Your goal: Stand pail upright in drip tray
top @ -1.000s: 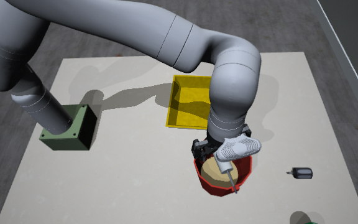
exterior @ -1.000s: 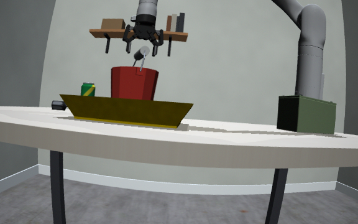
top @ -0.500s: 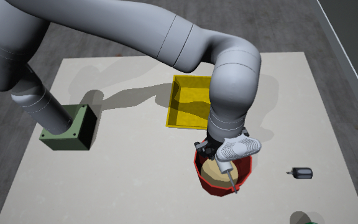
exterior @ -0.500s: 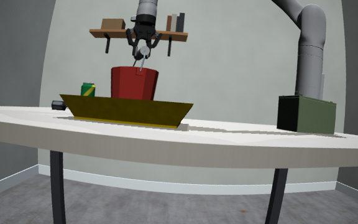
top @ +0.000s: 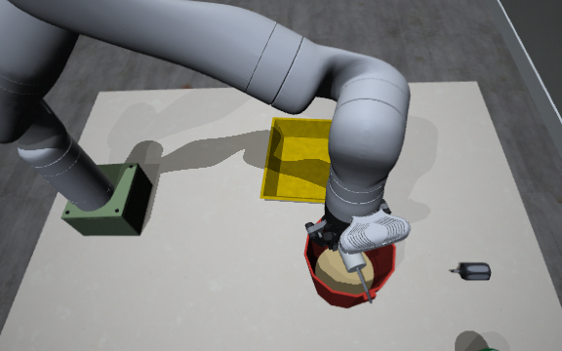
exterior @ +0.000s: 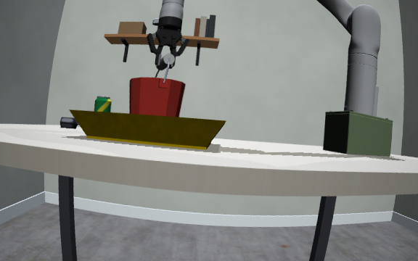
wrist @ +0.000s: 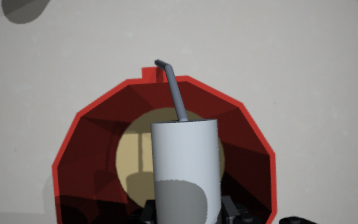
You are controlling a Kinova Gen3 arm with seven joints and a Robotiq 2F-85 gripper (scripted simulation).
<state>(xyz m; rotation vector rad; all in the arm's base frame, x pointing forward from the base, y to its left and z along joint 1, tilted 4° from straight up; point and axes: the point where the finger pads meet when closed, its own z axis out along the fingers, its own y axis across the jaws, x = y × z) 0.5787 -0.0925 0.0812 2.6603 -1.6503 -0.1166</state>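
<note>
The red pail is 10 mm ahead of my hand and 90 mm below it. Also, from my hand: wire bail (10 mm ahead, 30 mm below); then yellow drip tray (70 mm behind, 290 mm to the left, 210 mm below).
</note>
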